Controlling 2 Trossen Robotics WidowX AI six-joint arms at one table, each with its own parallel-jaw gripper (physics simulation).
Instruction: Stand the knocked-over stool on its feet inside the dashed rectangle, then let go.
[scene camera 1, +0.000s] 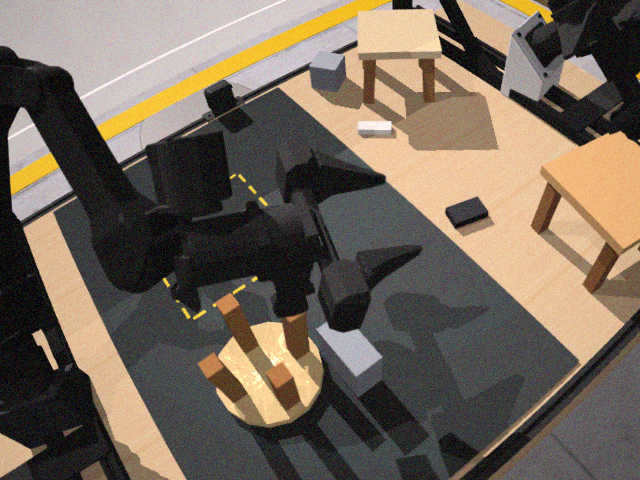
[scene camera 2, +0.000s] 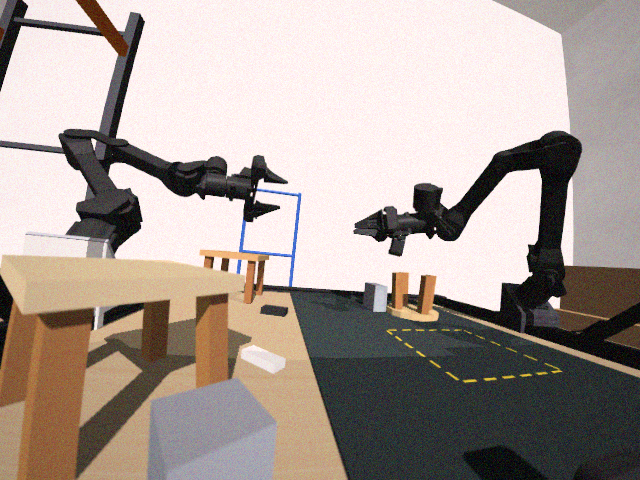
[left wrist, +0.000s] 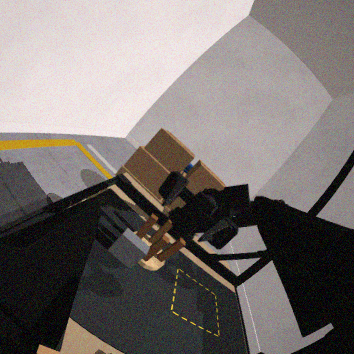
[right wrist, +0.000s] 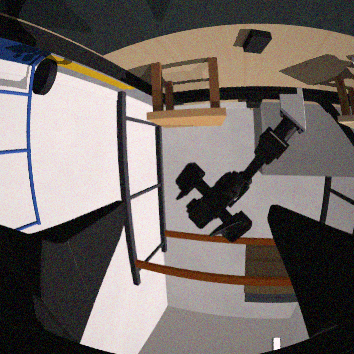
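Pixels of known places: left gripper, fingertip midpoint: (scene camera 1: 591, 95) (scene camera 2: 284, 195) (left wrist: 178, 205) (right wrist: 193, 215); right gripper, fingertip midpoint: (scene camera 1: 402, 212) (scene camera 2: 353, 229) (left wrist: 180, 221) (right wrist: 199, 211); left arm's base, origin of the base link: (scene camera 1: 542, 44) (right wrist: 290, 122); right arm's base, origin of the base link: (scene camera 1: 28, 391) (scene camera 2: 529, 298).
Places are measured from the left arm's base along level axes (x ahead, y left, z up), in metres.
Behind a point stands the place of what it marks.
Observation:
The round stool (scene camera 1: 262, 356) {x 0.689, y -0.004, z -0.080 m} (scene camera 2: 413, 313) {x 0.657, y -0.032, z -0.080 m} (left wrist: 151, 264) {x 0.642, y -0.005, z -0.080 m} lies upside down on the dark mat, its pale seat down and brown legs up. It is outside the yellow dashed rectangle (scene camera 1: 237, 175) {x 0.492, y -0.267, z -0.095 m} (scene camera 2: 467, 381) {x 0.500, y -0.273, z -0.095 m} (left wrist: 178, 270), near one end of it. My right gripper (scene camera 1: 401, 213) {x 0.535, y 0.085, z 0.121 m} (scene camera 2: 355, 229) {x 0.535, y 0.085, z 0.121 m} is open and empty, high above the mat; its arm hides part of the rectangle in scene camera 1. My left gripper (scene camera 2: 283, 194) {x 0.354, y 0.179, z 0.200 m} is open and empty, raised in the air at the left in scene camera 2. Neither touches the stool.
A tall grey block (scene camera 1: 356, 356) {x 0.631, y 0.101, z -0.025 m} (scene camera 2: 375, 297) {x 0.600, y 0.051, z -0.057 m} (left wrist: 131, 247) {x 0.605, y 0.087, z -0.038 m} stands close beside the stool. Two square-topped stools (scene camera 1: 398, 31) {x 0.146, y -0.205, z 0.015 m} (scene camera 1: 599, 186) {x 0.279, y 0.214, z 0.025 m}, a white block (scene camera 1: 374, 127) {x 0.278, y -0.157, z -0.088 m} (scene camera 2: 262, 359) {x 0.272, y -0.173, z -0.089 m}, a black block (scene camera 1: 466, 212) {x 0.340, y 0.064, z -0.086 m} (scene camera 2: 273, 310) {x 0.329, y 0.047, z -0.089 m} and a grey cube (scene camera 1: 327, 70) {x 0.239, y -0.294, z -0.052 m} (scene camera 2: 211, 434) {x 0.220, y -0.329, z -0.049 m} stand on the wooden table part.

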